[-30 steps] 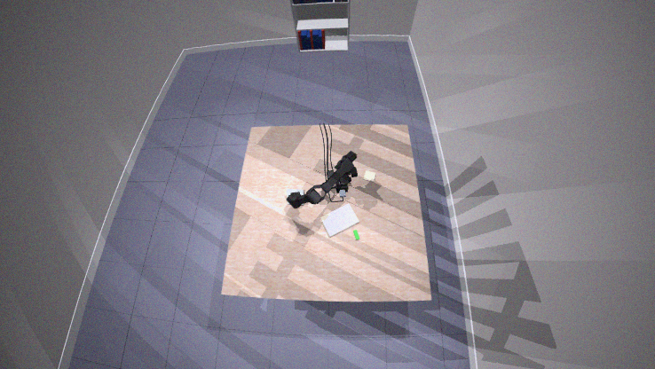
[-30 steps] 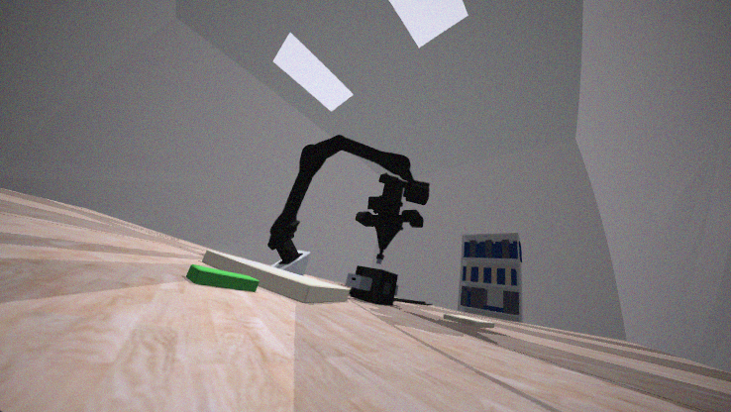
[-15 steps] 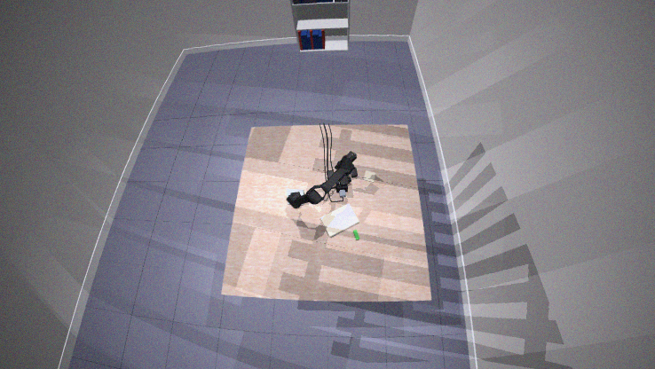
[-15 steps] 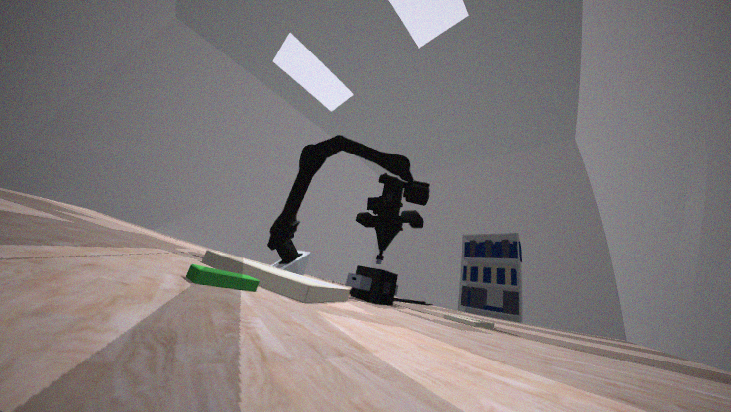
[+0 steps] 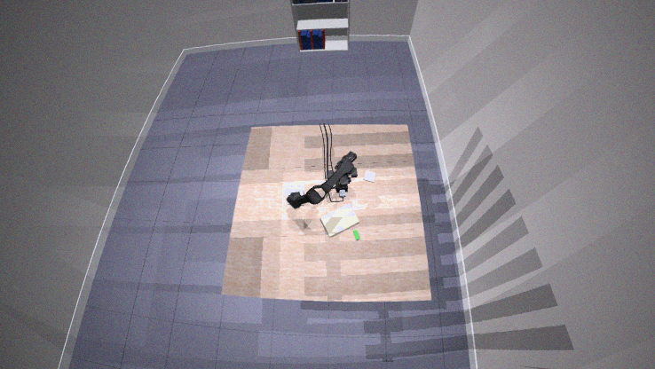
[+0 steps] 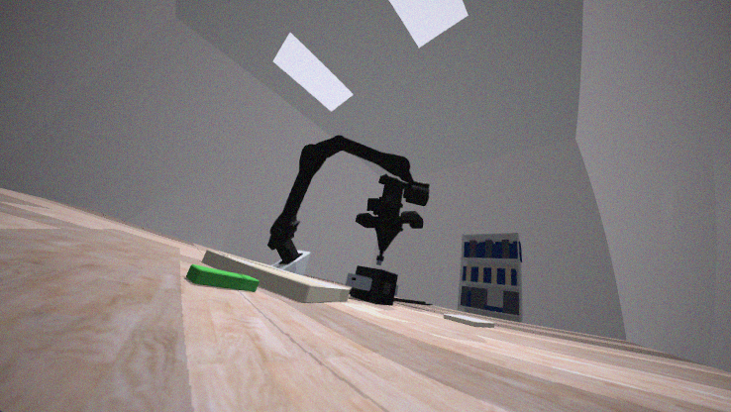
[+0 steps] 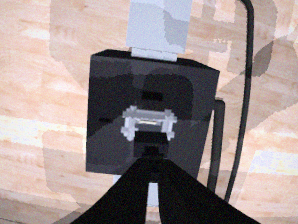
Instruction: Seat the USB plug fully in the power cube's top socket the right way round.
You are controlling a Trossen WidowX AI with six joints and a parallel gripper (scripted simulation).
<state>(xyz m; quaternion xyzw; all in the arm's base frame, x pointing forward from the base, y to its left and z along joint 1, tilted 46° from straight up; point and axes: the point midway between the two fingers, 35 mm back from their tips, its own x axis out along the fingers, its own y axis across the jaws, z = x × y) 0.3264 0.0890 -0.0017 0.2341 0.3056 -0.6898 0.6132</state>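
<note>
Right now the dark USB plug is 2 cm below my gripper tip. Round my gripper tip: USB socket 6 cm below; then green block 6 cm ahead, 34 cm to the right, 12 cm below.
</note>
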